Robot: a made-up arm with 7 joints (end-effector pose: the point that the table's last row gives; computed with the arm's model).
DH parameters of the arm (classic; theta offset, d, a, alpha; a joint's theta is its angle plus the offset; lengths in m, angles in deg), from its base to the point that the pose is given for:
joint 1: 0 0.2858 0 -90
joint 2: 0 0 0 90
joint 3: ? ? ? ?
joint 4: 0 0 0.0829 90
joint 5: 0 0.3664 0 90
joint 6: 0 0 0.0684 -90
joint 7: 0 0.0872 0 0
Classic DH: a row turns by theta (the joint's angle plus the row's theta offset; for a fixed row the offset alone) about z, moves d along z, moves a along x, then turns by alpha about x.
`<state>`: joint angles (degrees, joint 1 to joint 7).
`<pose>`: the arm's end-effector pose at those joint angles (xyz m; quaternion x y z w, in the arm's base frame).
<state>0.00 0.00 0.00 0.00 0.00 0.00 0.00</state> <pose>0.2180 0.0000 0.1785 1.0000 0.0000 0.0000 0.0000</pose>
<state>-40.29 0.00 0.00 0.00 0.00 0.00 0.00</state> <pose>0.1663 -0.1410 0.1785 0.9388 -0.3444 0.0000 0.0000</pose>
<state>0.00 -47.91 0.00 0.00 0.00 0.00 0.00</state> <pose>0.2258 0.0000 0.3757 0.9139 0.0000 0.4060 0.0000</pose>
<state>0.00 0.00 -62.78 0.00 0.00 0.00 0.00</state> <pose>0.0997 -0.1939 0.1785 0.8536 -0.5209 0.0000 0.0000</pose>
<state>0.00 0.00 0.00 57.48 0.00 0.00 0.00</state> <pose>0.5305 0.0000 0.5158 0.8768 0.0000 0.4808 0.0000</pose>
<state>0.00 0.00 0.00 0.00 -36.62 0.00 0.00</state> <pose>0.2045 0.0408 0.1785 0.9494 0.3142 0.0000 0.0000</pose>
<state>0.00 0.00 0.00 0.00 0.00 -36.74 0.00</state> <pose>0.2566 0.0000 0.2367 0.9490 0.0000 0.3152 0.0000</pose>
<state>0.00 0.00 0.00 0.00 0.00 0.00 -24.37</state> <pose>0.2180 0.0000 0.1785 0.9775 0.2111 0.0000 0.0000</pose>
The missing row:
joint 3: 0 0.3463 0.0667 90
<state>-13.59 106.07 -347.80 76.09 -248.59 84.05 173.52</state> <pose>0.2348 0.1317 -0.2878 -0.7063 -0.2016 -0.5053 0.4529</pose>
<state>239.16 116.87 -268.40 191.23 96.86 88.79 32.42</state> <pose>-0.4611 -0.5538 0.0171 0.2415 0.0062 -0.7521 0.6131</pose>
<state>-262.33 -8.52 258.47 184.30 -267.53 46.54 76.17</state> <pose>-0.0350 -0.1002 1.0954 -0.3237 -0.0579 -0.1376 0.9343</pose>
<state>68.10 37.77 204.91 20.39 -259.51 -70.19 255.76</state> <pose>-0.0569 -0.1632 0.4925 0.3492 -0.6478 -0.2264 0.6381</pose>
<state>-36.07 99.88 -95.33 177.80 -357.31 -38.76 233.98</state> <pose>0.6566 -0.3436 0.1530 -0.2185 0.7307 -0.1741 0.6229</pose>
